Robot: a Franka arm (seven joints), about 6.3 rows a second.
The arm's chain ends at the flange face. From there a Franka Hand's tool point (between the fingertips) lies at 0.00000 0.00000 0.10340 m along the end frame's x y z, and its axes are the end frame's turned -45 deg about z.
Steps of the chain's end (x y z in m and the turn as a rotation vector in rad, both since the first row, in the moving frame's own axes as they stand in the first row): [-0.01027, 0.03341, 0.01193, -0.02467, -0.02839, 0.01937]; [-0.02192, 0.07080, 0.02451, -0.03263, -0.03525, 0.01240]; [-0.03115, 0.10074, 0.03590, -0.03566, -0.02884, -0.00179]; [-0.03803, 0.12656, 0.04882, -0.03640, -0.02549, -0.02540]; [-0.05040, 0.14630, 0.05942, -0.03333, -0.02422, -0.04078]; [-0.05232, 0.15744, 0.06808, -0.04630, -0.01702, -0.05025]
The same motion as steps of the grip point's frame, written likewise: [-0.03476, 0.01605, 0.01186, 0.00263, -0.03752, 0.01937]; [-0.07052, 0.03434, 0.02439, 0.00185, -0.04800, 0.01240]; [-0.09797, 0.04971, 0.03579, -0.00482, -0.04561, -0.00179]; [-0.12090, 0.06345, 0.04872, -0.00771, -0.04376, -0.02540]; [-0.14328, 0.06856, 0.05933, -0.00644, -0.04069, -0.04078]; [-0.15289, 0.07659, 0.06795, -0.02070, -0.04477, -0.05025]
